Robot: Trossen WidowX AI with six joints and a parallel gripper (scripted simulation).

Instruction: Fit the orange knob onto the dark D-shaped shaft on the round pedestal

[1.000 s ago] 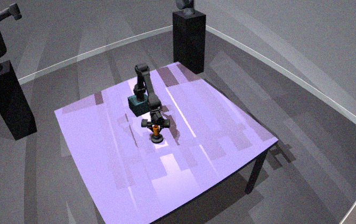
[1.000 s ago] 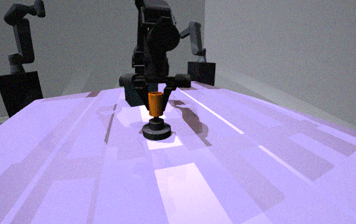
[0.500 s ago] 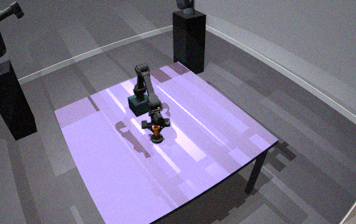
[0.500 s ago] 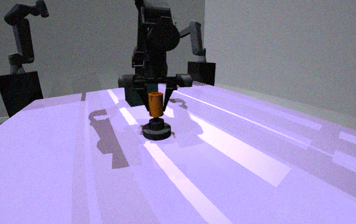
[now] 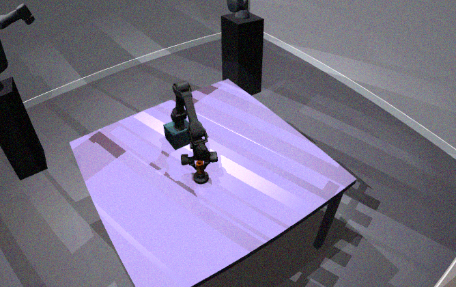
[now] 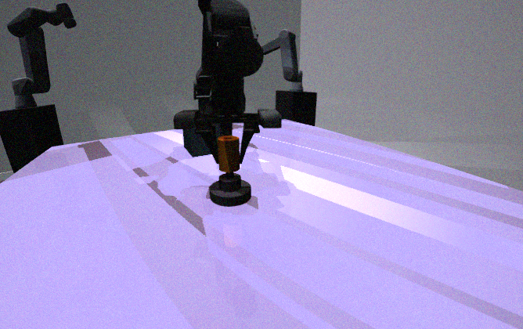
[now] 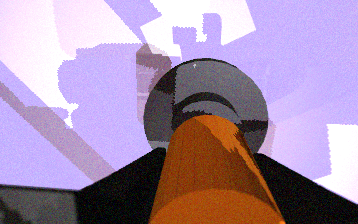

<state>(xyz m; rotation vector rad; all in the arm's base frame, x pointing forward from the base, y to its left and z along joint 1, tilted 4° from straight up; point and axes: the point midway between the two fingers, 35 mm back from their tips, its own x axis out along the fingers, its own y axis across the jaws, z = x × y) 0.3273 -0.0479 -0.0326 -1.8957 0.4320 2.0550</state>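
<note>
The orange knob is 20 mm above my gripper tip. The rest, counted from my gripper tip: dark round pedestal (40 mm below).
</note>
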